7 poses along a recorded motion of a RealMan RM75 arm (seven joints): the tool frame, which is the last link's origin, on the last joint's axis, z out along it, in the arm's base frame.
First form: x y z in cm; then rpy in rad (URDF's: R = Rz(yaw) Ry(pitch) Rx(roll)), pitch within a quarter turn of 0, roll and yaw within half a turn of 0.
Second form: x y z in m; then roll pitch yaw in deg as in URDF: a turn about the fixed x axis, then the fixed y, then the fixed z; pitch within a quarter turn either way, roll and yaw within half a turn. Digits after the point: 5 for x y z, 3 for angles.
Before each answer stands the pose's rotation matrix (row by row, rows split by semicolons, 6 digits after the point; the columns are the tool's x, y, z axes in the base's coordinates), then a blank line. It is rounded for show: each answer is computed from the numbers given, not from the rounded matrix.
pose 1, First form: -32.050 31.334 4.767 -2.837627 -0.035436 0.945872
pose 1, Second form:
0.584669 0.780032 -0.222963; 0.810498 -0.549616 0.202521; 0.035429 -0.299119 -0.953558

-0.32050 0.31334 0.04767 -162.584 -2.030 54.194
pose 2, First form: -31.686 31.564 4.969 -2.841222 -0.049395 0.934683
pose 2, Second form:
0.593349 0.777074 -0.209985; 0.803430 -0.555723 0.213710; 0.049375 -0.295513 -0.954062

-0.31686 0.31564 0.04969 -162.790 -2.830 53.553
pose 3, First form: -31.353 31.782 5.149 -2.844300 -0.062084 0.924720
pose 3, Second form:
0.600898 0.774369 -0.198177; 0.796914 -0.561136 0.223729; 0.062044 -0.292368 -0.954291

-0.31353 0.31782 0.05149 -162.966 -3.557 52.983
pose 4, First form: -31.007 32.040 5.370 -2.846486 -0.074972 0.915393
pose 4, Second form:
0.607767 0.771807 -0.186902; 0.790575 -0.565861 0.234077; 0.074902 -0.290025 -0.954083

-0.31007 0.32040 0.05370 -163.092 -4.296 52.448
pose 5, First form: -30.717 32.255 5.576 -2.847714 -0.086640 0.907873
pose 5, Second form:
0.613115 0.769830 -0.177344; 0.785240 -0.569283 0.243548; 0.086532 -0.288580 -0.953537

-0.30717 0.32255 0.05576 -163.162 -4.964 52.017
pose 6, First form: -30.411 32.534 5.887 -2.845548 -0.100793 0.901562
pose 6, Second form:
0.617237 0.768390 -0.169101; 0.780316 -0.570374 0.256476; 0.100622 -0.290259 -0.951643

-0.30411 0.32534 0.05887 -163.038 -5.775 51.656
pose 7, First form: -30.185 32.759 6.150 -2.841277 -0.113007 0.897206
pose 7, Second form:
0.619817 0.767415 -0.164015; 0.776602 -0.569804 0.268725; 0.112767 -0.293935 -0.949150

-0.30185 0.32759 0.06150 -162.793 -6.475 51.406
